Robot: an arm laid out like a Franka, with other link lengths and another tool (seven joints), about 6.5 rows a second.
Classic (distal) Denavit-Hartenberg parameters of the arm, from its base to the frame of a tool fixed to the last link. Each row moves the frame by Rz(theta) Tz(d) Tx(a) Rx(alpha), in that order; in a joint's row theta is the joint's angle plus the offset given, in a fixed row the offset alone. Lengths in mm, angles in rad.
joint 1: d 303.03  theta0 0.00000  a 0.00  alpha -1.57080
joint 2: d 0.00  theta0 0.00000  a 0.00  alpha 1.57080
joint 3: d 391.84  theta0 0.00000  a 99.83  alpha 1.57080
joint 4: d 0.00  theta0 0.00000  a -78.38  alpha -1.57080
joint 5: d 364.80  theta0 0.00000  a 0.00  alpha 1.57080
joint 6: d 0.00  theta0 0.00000  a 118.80  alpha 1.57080
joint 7: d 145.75  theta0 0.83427  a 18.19  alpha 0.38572
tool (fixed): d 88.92  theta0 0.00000  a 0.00  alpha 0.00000
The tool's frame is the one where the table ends.
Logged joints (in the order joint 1, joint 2, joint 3, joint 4, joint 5, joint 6, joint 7), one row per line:
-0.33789 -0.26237 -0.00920 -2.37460 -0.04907 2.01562 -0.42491
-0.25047 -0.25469 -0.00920 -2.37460 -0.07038 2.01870 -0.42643
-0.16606 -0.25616 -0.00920 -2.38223 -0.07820 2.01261 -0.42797
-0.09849 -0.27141 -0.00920 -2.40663 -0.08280 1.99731 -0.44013
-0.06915 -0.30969 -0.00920 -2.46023 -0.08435 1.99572 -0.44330
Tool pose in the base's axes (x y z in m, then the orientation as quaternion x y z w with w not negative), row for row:
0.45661 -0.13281 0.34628 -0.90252 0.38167 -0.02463 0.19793
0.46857 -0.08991 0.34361 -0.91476 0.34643 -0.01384 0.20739
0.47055 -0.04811 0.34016 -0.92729 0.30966 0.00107 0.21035
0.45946 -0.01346 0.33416 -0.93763 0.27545 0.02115 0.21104
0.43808 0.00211 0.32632 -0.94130 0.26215 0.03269 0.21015
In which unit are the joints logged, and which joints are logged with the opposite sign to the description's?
The joints are logged in radians. Opposite sign: joint 5.
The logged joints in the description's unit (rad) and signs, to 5 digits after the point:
-0.33789 -0.26237 -0.00920 -2.37460 0.04907 2.01562 -0.42491
-0.25047 -0.25469 -0.00920 -2.37460 0.07038 2.01870 -0.42643
-0.16606 -0.25616 -0.00920 -2.38223 0.07820 2.01261 -0.42797
-0.09849 -0.27141 -0.00920 -2.40663 0.08280 1.99731 -0.44013
-0.06915 -0.30969 -0.00920 -2.46023 0.08435 1.99572 -0.44330

